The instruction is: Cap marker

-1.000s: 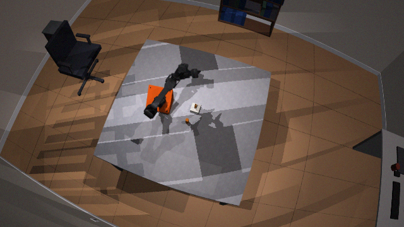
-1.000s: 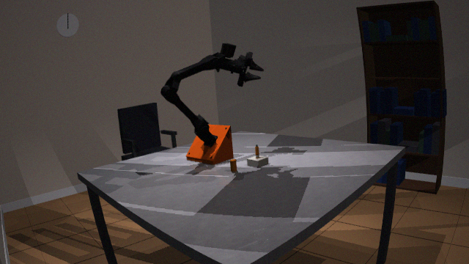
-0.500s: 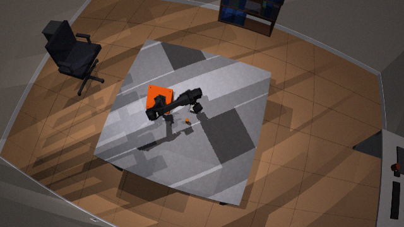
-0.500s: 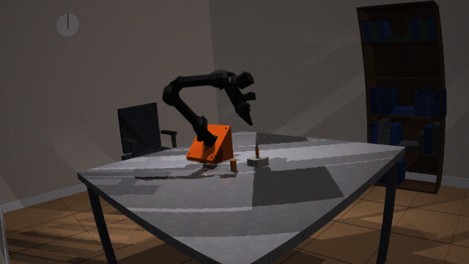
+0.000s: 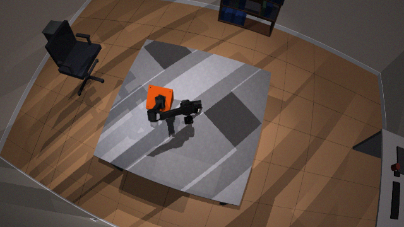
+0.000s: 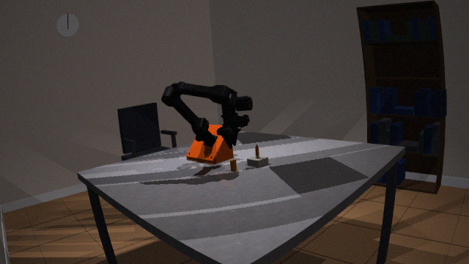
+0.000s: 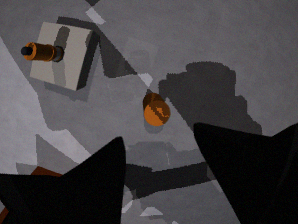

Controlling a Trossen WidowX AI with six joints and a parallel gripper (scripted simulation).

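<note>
Right now my gripper tip is 1 cm to the left of the orange cap and 8 cm above it.
</note>
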